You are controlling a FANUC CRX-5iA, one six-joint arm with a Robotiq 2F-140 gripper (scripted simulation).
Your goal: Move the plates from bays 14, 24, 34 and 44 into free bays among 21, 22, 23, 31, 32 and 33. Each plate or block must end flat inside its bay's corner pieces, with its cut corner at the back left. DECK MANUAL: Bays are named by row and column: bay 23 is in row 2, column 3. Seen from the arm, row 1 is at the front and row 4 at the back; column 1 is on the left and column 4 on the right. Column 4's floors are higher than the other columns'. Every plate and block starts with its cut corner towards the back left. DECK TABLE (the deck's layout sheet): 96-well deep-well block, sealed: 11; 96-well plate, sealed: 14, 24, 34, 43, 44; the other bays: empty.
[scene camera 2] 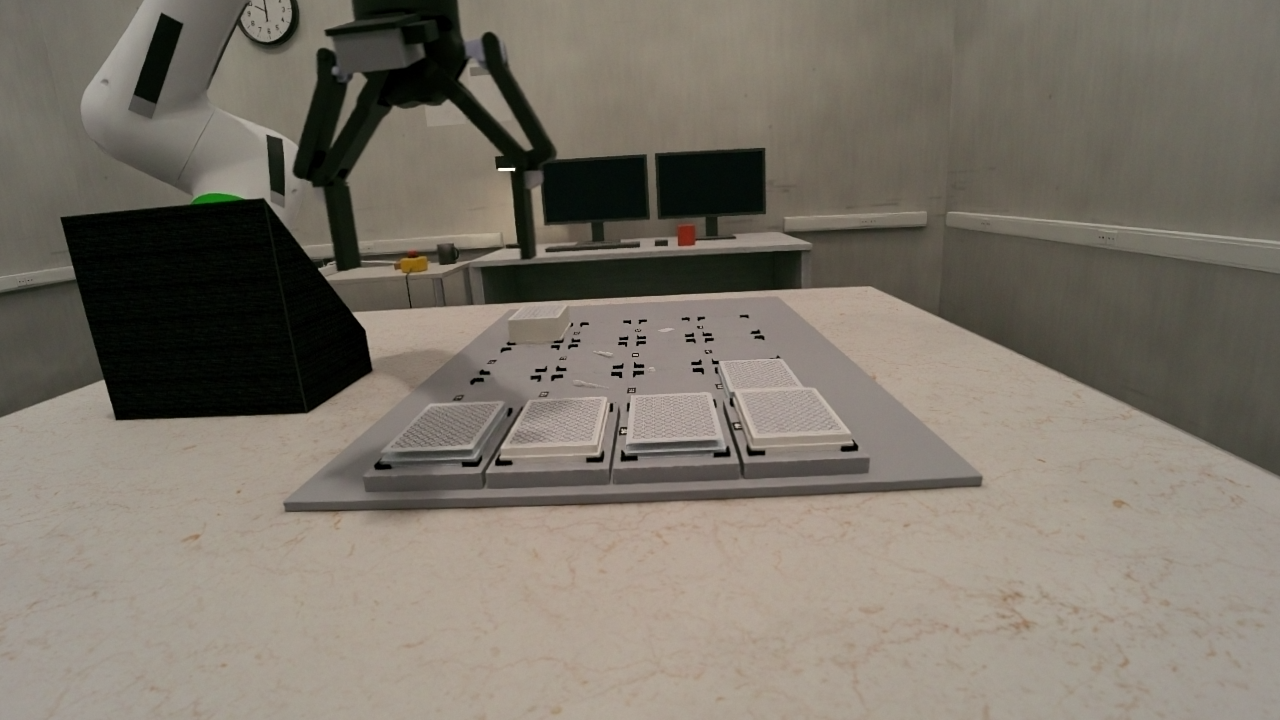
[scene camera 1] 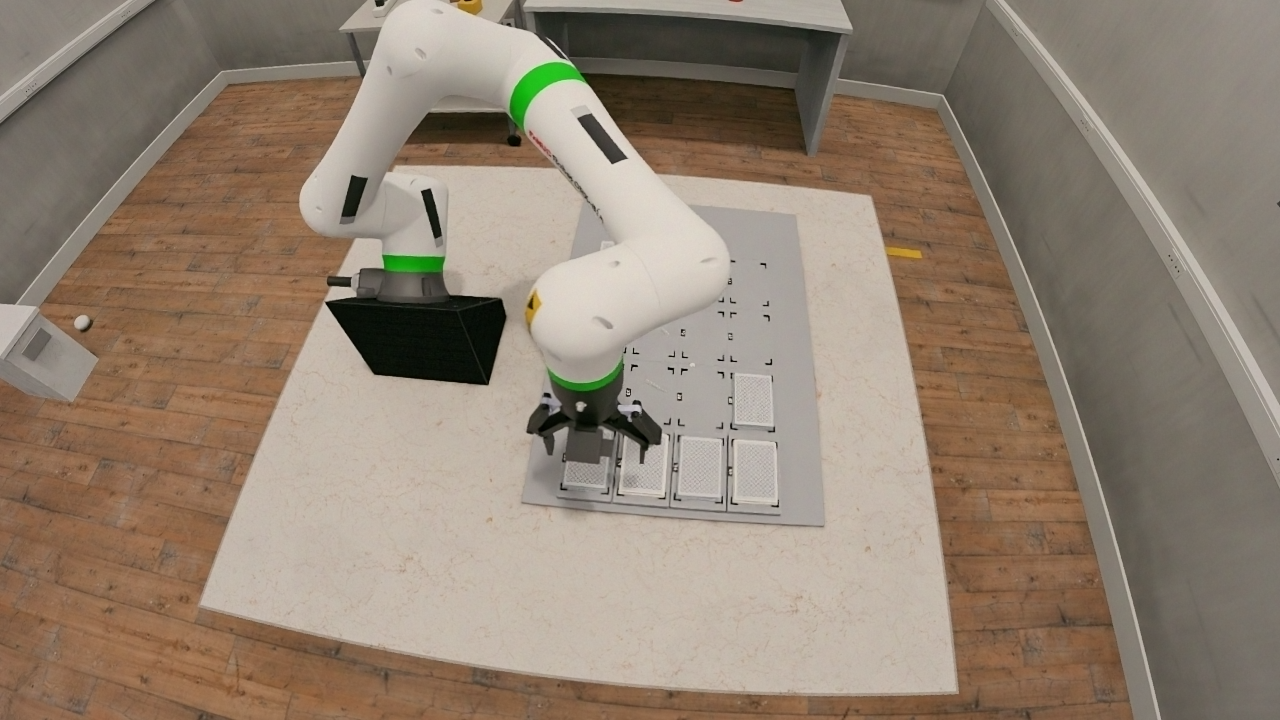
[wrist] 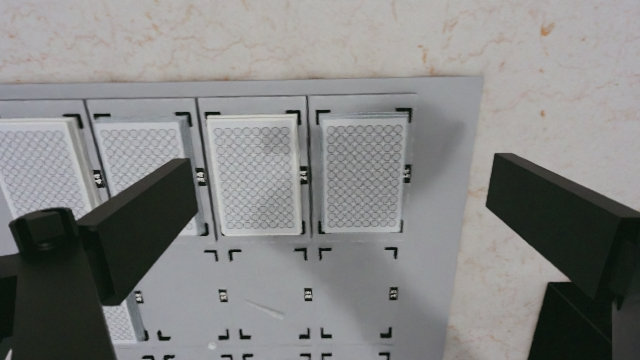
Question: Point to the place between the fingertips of my gripper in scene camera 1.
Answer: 597, 452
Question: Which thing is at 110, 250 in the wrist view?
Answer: My gripper.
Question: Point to a bay 23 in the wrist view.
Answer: At 275, 275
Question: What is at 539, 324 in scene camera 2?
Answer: A white deep-well block.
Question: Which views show my gripper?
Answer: Scene camera 2, scene camera 1 and the wrist view: all of them.
